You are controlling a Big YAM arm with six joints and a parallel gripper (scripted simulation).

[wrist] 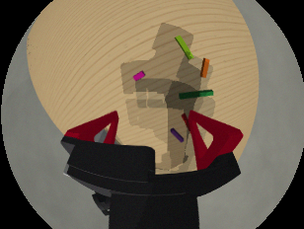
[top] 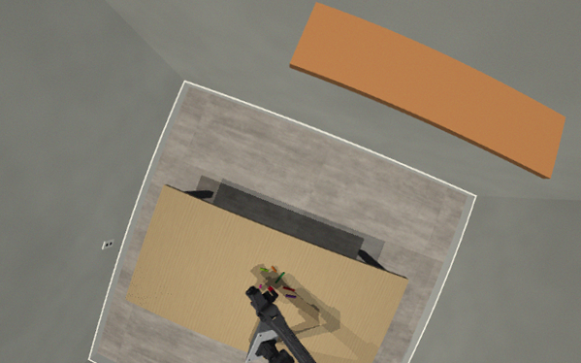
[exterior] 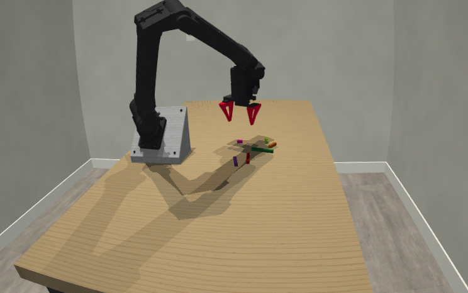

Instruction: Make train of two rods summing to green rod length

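The purple rod lies 150 mm to the right of my hand, 90 mm below it and 10 mm ahead of it. Also, from my hand: magenta rod: 90 mm below, 40 mm to the left, 10 mm behind; lime rod: 90 mm below, 90 mm ahead, 60 mm to the left; green rod: 90 mm below, 80 mm ahead, 40 mm to the right.
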